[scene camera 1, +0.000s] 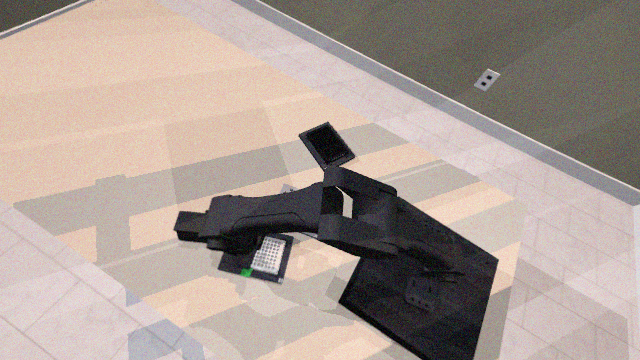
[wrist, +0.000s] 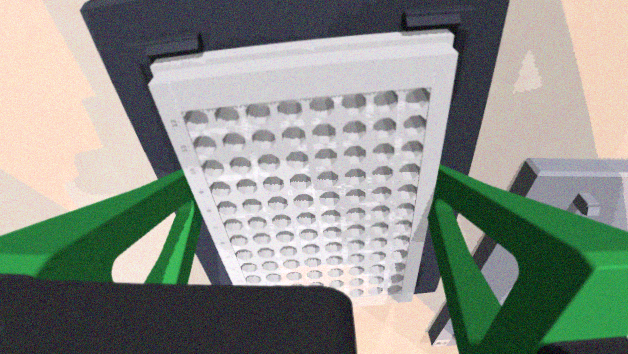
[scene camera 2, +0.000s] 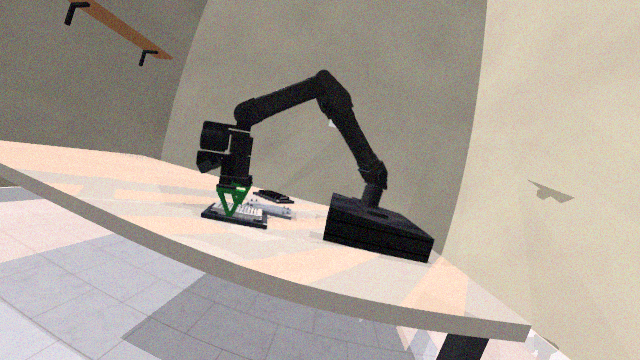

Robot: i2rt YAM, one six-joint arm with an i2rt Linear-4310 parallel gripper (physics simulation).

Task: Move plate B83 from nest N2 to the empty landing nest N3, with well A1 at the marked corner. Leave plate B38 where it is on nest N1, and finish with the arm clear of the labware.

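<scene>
A white 96-well plate (scene camera 1: 268, 255) (scene camera 2: 243, 210) (wrist: 307, 189), which I take for B83, lies on a dark nest (scene camera 1: 230, 261) (scene camera 2: 232, 219) (wrist: 131, 88). My gripper (scene camera 2: 231, 201) (wrist: 314, 177) reaches straight down over it. Its green fingers are pressed against the plate's two long sides, so it is shut on the plate. In scene camera 1 the arm hides the fingers. The empty black landing nest (scene camera 1: 304, 138) (scene camera 2: 273, 196) lies farther back, beyond the arm's elbow.
A grey nest (wrist: 567, 175) (scene camera 2: 279, 211) lies just right of the gripped plate, close to the right finger; the arm hides most of it in scene camera 1. The arm's black base (scene camera 1: 425, 277) (scene camera 2: 376, 223) stands to the right. The table's front edge (scene camera 2: 268, 286) curves past.
</scene>
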